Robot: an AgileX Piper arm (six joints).
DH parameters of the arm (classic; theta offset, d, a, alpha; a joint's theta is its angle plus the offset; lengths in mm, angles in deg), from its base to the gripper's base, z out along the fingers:
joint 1: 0 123 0 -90
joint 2: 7.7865 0 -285 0
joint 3: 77.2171 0 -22 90
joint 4: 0 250.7 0 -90
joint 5: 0 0 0 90
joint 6: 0 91 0 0
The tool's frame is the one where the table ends.
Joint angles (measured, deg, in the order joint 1, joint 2, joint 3, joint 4, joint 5, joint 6), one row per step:
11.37, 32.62, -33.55, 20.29, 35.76, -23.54
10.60, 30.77, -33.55, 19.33, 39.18, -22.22
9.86, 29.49, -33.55, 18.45, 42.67, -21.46
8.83, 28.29, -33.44, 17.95, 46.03, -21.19
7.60, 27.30, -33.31, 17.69, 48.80, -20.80
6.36, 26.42, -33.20, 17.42, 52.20, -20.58
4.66, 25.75, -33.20, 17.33, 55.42, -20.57
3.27, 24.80, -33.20, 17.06, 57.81, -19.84
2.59, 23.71, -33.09, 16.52, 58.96, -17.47
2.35, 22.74, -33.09, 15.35, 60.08, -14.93
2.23, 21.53, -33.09, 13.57, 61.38, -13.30
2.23, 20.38, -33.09, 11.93, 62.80, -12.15
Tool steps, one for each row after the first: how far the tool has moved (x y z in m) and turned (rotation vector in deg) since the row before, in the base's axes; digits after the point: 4 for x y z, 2 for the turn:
-0.0083, -0.0024, -0.0014, -0.27, 1.62, -0.36
-0.0067, -0.0020, -0.0026, -0.78, 2.08, -0.13
-0.0063, -0.0020, -0.0031, -0.79, 2.06, -0.22
-0.0051, -0.0019, -0.0028, -0.37, 1.83, -0.66
-0.0055, -0.0016, -0.0035, -0.60, 2.47, -0.42
-0.0047, -0.0018, -0.0029, -0.51, 2.37, -0.78
-0.0048, -0.0017, -0.0017, 0.00, 1.52, -1.24
-0.0041, -0.0014, -0.0009, 1.03, 0.76, -2.06
-0.0039, -0.0017, -0.0007, 0.54, 0.73, -1.95
-0.0048, -0.0024, -0.0009, -0.67, 0.38, -1.40
-0.0048, -0.0022, -0.0011, -0.87, 0.43, -0.97

